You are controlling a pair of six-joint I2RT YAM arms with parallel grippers.
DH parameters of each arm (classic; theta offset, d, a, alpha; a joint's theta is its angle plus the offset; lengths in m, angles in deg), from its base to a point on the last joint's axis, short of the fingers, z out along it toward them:
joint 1: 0 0.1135 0.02 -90
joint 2: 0 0 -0.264 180
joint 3: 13.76 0 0.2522 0
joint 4: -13.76 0 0.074 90
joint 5: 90 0 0 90
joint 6: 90 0.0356 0 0
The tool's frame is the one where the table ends.
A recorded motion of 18 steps. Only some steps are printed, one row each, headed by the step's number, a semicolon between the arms.
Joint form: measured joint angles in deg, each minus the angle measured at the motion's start. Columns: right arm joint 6, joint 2, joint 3, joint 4, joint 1, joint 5; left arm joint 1, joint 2, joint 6, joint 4, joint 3, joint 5.
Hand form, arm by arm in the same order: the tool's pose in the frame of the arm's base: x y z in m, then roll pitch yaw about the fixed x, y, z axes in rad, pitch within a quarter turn. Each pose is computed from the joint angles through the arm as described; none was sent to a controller.
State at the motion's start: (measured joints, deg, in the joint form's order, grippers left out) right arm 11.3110 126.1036 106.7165 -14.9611 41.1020 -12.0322; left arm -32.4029 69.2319 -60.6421 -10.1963 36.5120 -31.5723
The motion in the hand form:
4: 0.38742 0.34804 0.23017 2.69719 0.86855 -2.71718; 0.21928 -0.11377 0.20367 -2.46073 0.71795 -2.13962
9: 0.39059 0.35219 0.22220 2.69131 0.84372 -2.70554; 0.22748 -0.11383 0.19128 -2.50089 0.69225 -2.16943
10: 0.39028 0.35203 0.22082 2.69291 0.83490 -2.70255; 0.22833 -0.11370 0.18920 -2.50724 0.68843 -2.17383
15: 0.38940 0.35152 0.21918 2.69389 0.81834 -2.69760; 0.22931 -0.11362 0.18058 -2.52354 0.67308 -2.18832
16: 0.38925 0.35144 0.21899 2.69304 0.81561 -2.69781; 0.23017 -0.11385 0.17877 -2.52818 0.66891 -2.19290
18: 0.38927 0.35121 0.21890 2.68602 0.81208 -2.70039; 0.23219 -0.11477 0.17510 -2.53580 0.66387 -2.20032
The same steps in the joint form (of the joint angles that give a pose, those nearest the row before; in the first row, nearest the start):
4: -0.31 1.92 1.55 -1.92 0.00 -0.24; 0.85 1.49 0.26 1.92 -0.02 1.60
9: -0.35 3.82 3.32 -3.10 0.04 -1.31; 2.05 4.94 0.22 3.60 -0.09 3.58
10: -0.35 3.91 3.32 -3.52 0.04 -1.44; 2.21 5.40 0.20 3.85 -0.17 3.85
15: -0.33 3.95 3.32 -4.39 0.04 -1.77; 2.45 6.78 -0.07 5.16 -1.03 4.76
16: -0.28 3.95 3.32 -4.52 0.04 -1.84; 2.53 7.26 -0.09 5.42 -1.05 5.05
18: -0.15 3.96 3.32 -4.61 0.00 -2.19; 2.62 8.35 -0.09 6.14 -1.05 5.40

